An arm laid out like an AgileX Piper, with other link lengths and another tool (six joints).
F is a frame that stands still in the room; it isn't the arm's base.
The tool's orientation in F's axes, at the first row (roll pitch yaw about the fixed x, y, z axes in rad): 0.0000 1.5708 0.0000
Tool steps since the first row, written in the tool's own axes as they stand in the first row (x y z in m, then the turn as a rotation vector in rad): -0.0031 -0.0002 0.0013 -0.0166 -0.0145 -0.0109; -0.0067 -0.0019 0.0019 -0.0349 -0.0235 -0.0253; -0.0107 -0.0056 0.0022 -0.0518 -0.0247 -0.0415; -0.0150 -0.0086 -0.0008 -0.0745 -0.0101 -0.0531; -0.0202 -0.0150 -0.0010 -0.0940 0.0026 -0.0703; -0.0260 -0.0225 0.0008 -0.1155 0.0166 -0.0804; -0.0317 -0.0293 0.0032 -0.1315 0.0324 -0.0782; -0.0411 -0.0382 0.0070 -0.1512 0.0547 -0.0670; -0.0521 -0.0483 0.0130 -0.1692 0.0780 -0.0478; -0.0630 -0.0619 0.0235 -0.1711 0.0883 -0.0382
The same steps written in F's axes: 0.0013 -0.0002 0.0031 -0.0109 -0.0145 0.0166; 0.0019 -0.0019 0.0067 -0.0253 -0.0235 0.0349; 0.0022 -0.0056 0.0107 -0.0415 -0.0247 0.0518; -0.0008 -0.0086 0.0150 -0.0531 -0.0101 0.0745; -0.0010 -0.0150 0.0202 -0.0703 0.0026 0.0940; 0.0008 -0.0225 0.0260 -0.0804 0.0166 0.1155; 0.0032 -0.0293 0.0317 -0.0782 0.0324 0.1315; 0.0070 -0.0382 0.0411 -0.0670 0.0547 0.1512; 0.0130 -0.0483 0.0521 -0.0478 0.0780 0.1692; 0.0235 -0.0619 0.0630 -0.0382 0.0883 0.1711
